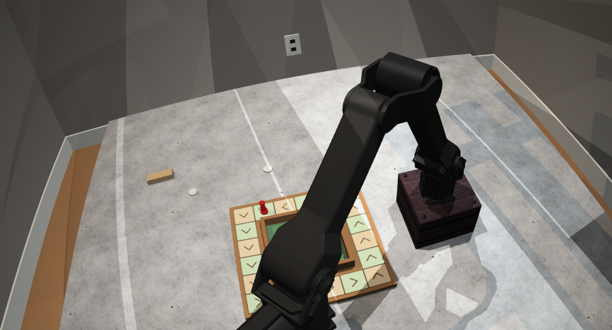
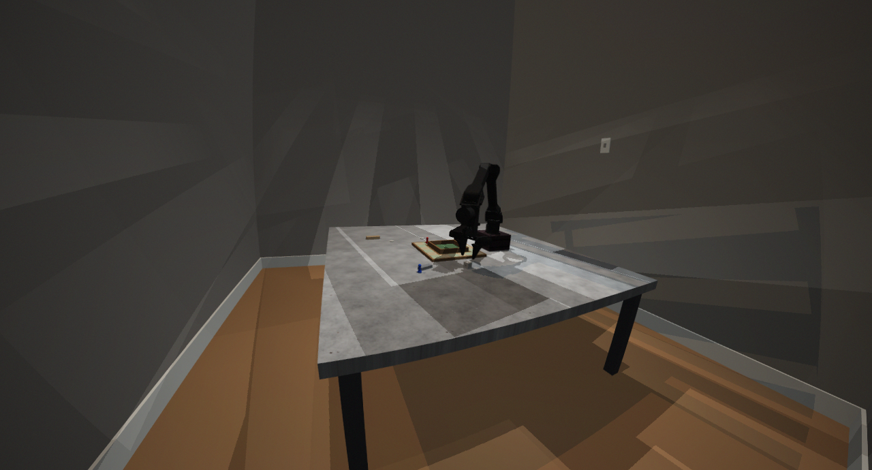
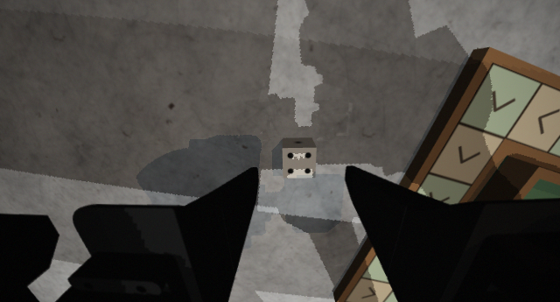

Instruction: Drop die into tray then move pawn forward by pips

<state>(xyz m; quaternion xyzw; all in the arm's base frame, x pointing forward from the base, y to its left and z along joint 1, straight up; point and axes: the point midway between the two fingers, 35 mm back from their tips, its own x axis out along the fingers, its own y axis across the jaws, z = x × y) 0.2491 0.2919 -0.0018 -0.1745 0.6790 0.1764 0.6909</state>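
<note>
My gripper tip is now 30 mm above the white die. From my gripper tip the other things lie so: blue piece (210 mm ahead, 30 mm to the left, 30 mm below); grey block (180 mm ahead, 40 mm below, 10 mm to the right); green dice tray (250 mm to the right, 40 mm below, 20 mm ahead).
</note>
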